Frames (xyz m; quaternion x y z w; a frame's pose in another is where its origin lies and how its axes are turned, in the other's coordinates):
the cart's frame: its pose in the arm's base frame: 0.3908 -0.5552 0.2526 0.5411 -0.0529 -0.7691 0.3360
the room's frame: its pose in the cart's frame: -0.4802 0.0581 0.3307 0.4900 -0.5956 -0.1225 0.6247
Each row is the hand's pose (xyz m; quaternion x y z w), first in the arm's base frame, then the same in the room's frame.
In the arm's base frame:
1: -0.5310 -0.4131 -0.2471 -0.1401 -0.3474 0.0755 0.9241
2: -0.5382 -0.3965 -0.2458 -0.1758 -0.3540 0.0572 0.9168
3: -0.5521 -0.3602 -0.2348 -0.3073 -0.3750 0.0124 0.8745
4: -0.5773 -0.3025 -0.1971 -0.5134 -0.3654 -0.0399 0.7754
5: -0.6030 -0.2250 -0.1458 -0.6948 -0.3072 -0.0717 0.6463
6: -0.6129 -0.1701 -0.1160 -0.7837 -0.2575 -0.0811 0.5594
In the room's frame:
1: 0.9924 -0.6459 -0.5022 -0.3034 -0.4546 -0.8361 0.0472
2: 1.0028 -0.6479 -0.4874 -0.3056 -0.4217 -0.8532 0.0292
3: 1.0213 -0.6459 -0.4516 0.3244 0.2926 0.8993 0.0198
4: 1.0480 -0.6240 -0.3868 0.3305 0.0658 0.9393 0.0648
5: 1.0762 -0.5969 -0.2987 0.3050 -0.1650 0.9351 0.0732
6: 1.0902 -0.5863 -0.2379 0.2798 -0.2944 0.9115 0.0651

